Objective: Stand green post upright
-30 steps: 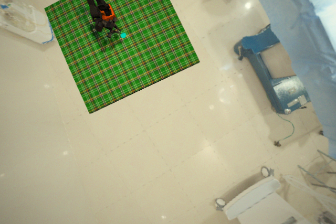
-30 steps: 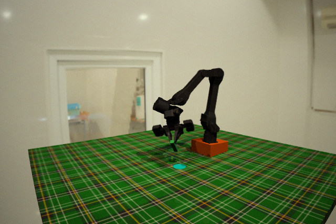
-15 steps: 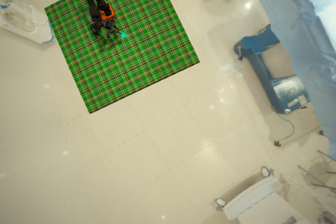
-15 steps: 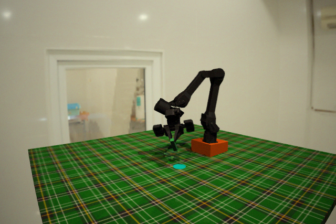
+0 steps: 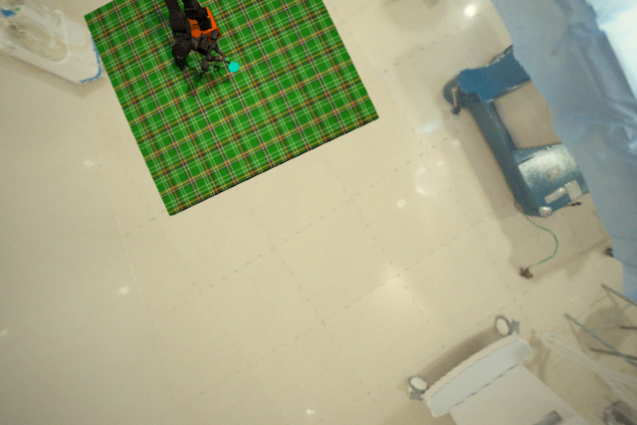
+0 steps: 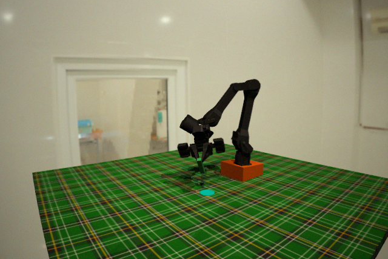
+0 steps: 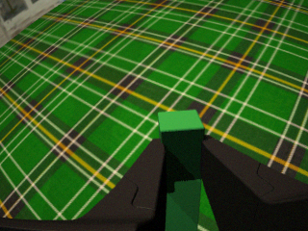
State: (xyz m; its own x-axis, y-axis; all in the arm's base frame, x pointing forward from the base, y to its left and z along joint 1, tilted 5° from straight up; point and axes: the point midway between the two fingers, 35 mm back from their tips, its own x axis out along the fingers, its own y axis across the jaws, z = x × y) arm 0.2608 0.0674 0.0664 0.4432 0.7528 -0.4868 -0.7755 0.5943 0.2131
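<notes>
The cyan circle lies 40 mm behind my gripper tip, 10 mm to the right of it and 140 mm below it. Also, from my gripper tip: green post: 10 mm behind, 20 mm below.
</notes>
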